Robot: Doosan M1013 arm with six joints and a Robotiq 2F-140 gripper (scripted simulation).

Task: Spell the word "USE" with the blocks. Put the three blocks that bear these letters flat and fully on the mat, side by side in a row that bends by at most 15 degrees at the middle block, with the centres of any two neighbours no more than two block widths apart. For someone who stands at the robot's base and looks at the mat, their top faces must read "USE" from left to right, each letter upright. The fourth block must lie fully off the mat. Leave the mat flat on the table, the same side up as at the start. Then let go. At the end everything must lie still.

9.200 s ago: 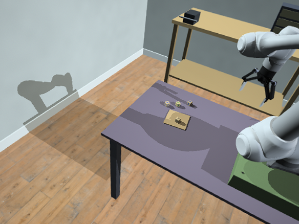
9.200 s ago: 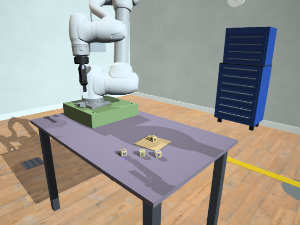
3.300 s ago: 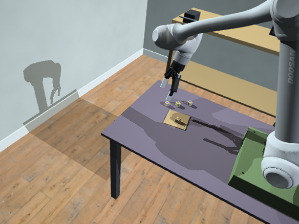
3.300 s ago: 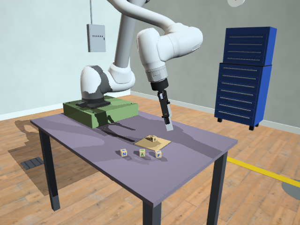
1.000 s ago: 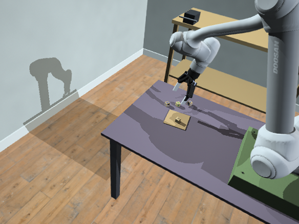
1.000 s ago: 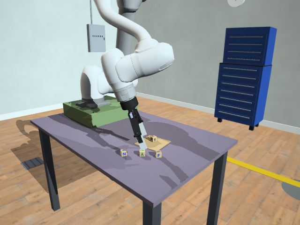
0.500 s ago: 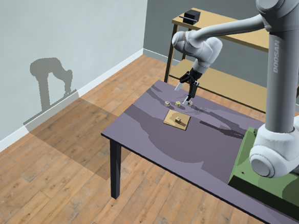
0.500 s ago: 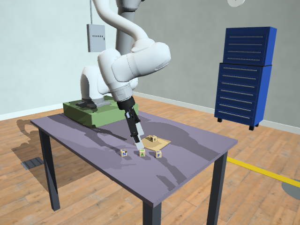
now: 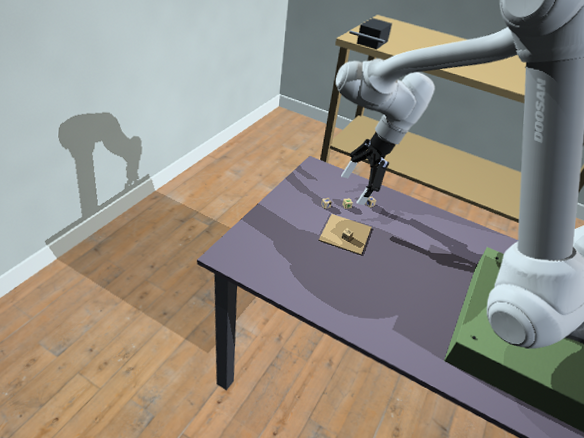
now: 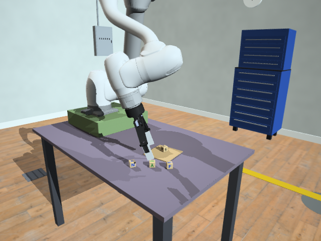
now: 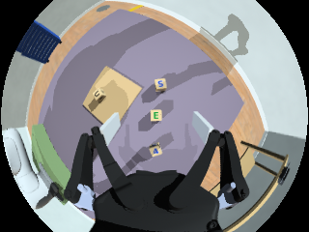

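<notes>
The block lies 70 mm below my hand, 70 mm behind it and 40 mm to the right of it.
</notes>
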